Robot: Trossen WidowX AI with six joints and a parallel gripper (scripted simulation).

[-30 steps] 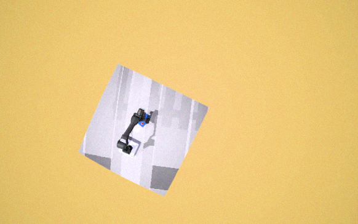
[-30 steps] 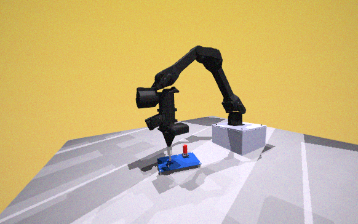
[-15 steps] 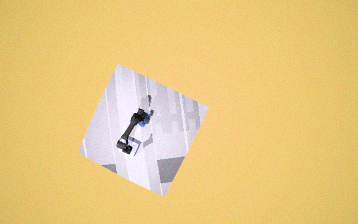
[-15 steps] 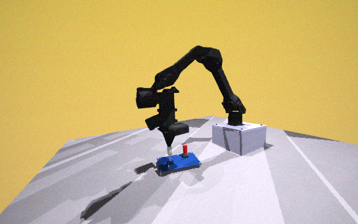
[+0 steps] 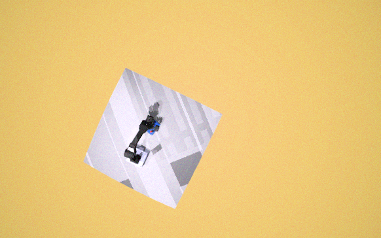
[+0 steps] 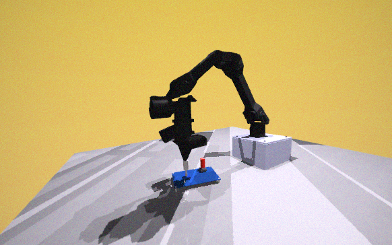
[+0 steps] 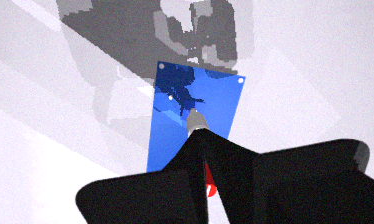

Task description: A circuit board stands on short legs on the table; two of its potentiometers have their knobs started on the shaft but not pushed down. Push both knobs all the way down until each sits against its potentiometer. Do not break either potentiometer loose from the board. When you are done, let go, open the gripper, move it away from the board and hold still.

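Right now the red knob is 70 mm behind my gripper tip, 20 mm to the right of it and 30 mm below it.
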